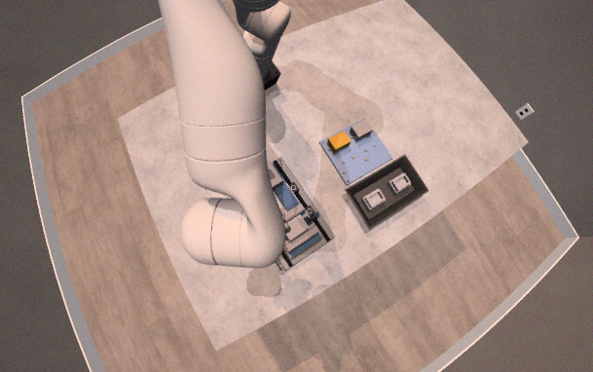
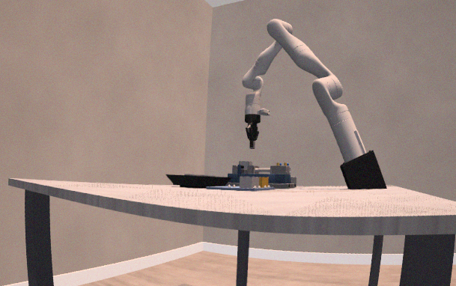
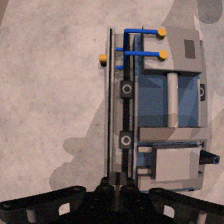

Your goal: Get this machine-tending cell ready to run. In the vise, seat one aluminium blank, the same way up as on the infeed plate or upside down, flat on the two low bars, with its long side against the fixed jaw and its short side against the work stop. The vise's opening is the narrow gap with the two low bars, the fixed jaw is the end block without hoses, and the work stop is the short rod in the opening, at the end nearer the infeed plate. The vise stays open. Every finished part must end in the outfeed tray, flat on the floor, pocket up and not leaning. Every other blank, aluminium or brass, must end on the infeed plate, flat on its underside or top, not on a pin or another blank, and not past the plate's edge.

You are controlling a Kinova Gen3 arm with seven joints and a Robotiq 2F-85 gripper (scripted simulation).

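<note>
The aluminium blank is 100 mm below my hand, 80 mm to the left of it and 10 mm behind it. The rest, counted from my hand: blue vise base 160 mm below, 80 mm behind, 70 mm to the left; then brass blank 330 mm to the left, 200 mm behind, 170 mm below.
</note>
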